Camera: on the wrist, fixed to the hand. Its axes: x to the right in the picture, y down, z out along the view.
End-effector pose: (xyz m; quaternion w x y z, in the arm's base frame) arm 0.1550 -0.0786 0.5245 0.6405 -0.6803 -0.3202 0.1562
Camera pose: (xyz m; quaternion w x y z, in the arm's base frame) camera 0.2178 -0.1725 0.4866 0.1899 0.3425 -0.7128 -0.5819
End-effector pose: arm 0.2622 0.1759 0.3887 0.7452 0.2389 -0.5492 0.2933
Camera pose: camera 0.2955 0.2798 0.3408 0.2703 0.6073 0.1990 -0.7201
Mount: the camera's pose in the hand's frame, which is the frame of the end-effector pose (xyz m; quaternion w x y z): -0.0203 0.0492 -0.1066 0.0260 0.0509 -0.0534 -0.9969
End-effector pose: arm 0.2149 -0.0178 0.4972 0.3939 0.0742 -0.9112 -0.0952
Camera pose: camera 0.3037 0.0220 0.5659 0.1371 -0.9253 -0.0244 0.3527
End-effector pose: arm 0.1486 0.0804 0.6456 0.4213 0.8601 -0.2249 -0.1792
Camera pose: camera 0.1731 0.1332 0.7495 0.2235 -0.2585 -0.8200 0.4592
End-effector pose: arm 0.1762 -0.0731 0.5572 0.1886 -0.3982 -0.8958 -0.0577
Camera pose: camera 0.2559 -0.0809 0.6454 0.0802 -0.8893 0.4333 0.1227
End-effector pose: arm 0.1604 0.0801 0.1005 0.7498 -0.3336 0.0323 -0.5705
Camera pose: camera 0.1486 0.0547 -0.0153 0.5306 0.0332 0.4008 0.7462
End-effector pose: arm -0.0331 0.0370 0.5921 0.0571 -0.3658 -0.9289 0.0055
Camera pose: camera 0.0268 0.0559 0.6934 0.0240 -0.9198 0.3916 -0.0100
